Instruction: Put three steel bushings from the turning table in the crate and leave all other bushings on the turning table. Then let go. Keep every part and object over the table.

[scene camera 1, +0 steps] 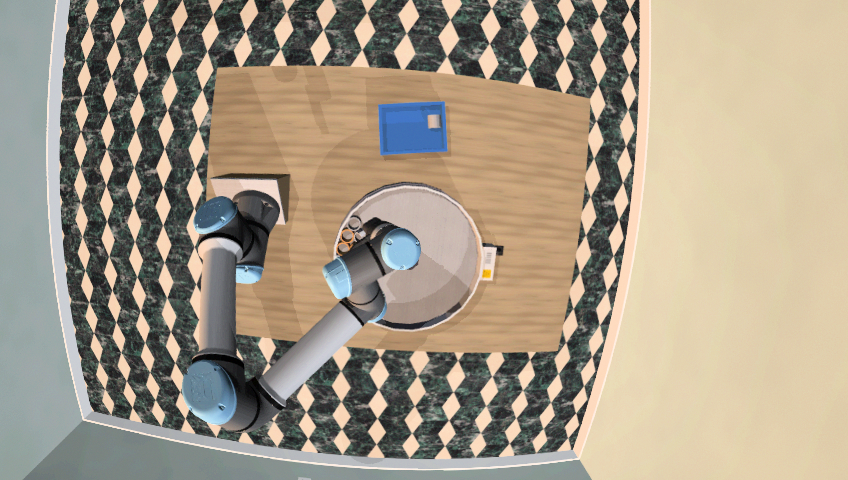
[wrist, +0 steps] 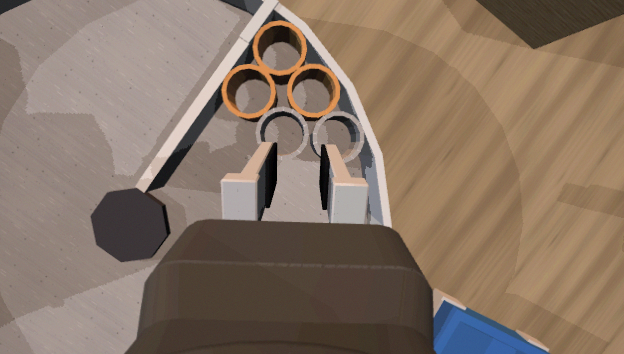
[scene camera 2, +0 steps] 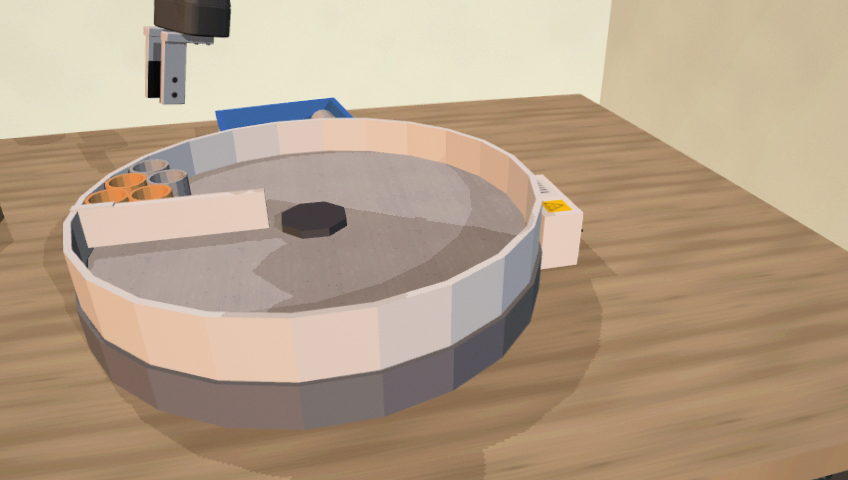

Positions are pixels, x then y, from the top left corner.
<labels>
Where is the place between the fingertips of my gripper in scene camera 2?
164,100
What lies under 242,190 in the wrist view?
My gripper.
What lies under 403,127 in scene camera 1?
A blue crate.
</labels>
